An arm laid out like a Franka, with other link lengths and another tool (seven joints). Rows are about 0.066 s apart.
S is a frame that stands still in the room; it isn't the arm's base.
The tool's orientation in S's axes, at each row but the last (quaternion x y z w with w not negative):
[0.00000 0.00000 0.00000 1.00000]
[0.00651 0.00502 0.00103 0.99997]
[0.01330 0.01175 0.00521 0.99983]
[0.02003 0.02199 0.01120 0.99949]
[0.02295 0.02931 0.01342 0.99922]
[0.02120 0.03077 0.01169 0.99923]
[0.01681 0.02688 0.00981 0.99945]
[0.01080 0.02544 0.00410 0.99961]
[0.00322 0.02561 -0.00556 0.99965]
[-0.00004 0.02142 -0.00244 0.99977]
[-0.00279 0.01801 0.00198 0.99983]
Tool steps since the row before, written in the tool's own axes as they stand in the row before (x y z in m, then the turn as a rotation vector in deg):
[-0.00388 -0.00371 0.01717 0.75 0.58 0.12]
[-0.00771 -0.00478 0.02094 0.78 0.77 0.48]
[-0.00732 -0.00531 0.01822 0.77 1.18 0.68]
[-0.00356 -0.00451 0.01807 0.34 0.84 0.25]
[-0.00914 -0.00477 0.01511 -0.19 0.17 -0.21]
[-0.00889 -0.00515 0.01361 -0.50 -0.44 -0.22]
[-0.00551 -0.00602 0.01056 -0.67 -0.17 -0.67]
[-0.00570 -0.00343 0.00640 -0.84 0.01 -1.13]
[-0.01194 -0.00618 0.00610 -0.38 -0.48 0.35]
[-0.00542 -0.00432 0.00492 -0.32 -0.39 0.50]
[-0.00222 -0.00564 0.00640 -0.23 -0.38 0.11]
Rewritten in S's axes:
[-0.00388 -0.00371 0.01717 0.75 0.58 0.12]
[-0.00749 -0.00507 0.02095 0.78 0.77 0.48]
[-0.00683 -0.00587 0.01824 0.77 1.17 0.69]
[-0.00266 -0.00530 0.01801 0.33 0.84 0.27]
[-0.00811 -0.00570 0.01538 -0.21 0.17 -0.19]
[-0.00791 -0.00593 0.01389 -0.50 -0.44 -0.21]
[-0.00482 -0.00648 0.01063 -0.70 -0.16 -0.64]
[-0.00534 -0.00362 0.00660 -0.90 0.03 -1.09]
[-0.01168 -0.00609 0.00667 -0.37 -0.48 0.37]
[-0.00523 -0.00429 0.00515 -0.30 -0.39 0.51]
[-0.00197 -0.00561 0.00651 -0.22 -0.38 0.12]

